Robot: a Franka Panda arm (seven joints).
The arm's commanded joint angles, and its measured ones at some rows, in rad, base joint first. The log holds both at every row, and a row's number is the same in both.
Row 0, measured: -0.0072 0.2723 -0.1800 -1.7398 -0.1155 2.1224 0.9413
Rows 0 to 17, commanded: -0.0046 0.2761 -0.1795 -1.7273 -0.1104 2.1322 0.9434; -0.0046 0.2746 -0.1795 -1.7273 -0.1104 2.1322 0.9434; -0.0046 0.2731 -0.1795 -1.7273 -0.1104 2.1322 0.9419; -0.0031 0.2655 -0.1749 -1.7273 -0.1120 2.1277 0.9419; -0.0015 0.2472 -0.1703 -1.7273 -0.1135 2.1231 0.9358; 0.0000 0.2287 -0.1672 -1.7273 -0.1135 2.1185 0.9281; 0.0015 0.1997 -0.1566 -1.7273 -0.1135 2.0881 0.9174; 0.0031 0.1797 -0.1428 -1.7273 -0.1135 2.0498 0.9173; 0.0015 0.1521 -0.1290 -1.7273 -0.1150 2.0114 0.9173; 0.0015 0.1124 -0.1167 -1.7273 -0.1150 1.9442 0.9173; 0.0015 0.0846 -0.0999 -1.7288 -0.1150 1.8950 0.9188; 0.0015 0.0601 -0.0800 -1.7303 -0.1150 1.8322 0.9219; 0.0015 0.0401 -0.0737 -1.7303 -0.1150 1.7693 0.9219; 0.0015 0.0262 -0.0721 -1.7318 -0.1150 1.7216 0.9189; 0.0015 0.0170 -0.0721 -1.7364 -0.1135 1.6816 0.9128; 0.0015 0.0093 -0.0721 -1.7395 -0.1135 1.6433 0.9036; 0.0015 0.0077 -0.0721 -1.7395 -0.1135 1.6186 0.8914; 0.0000 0.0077 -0.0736 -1.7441 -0.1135 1.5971 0.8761
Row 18, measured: 0.0102 0.0204 -0.0792 -1.7209 -0.1156 1.6583 0.9193
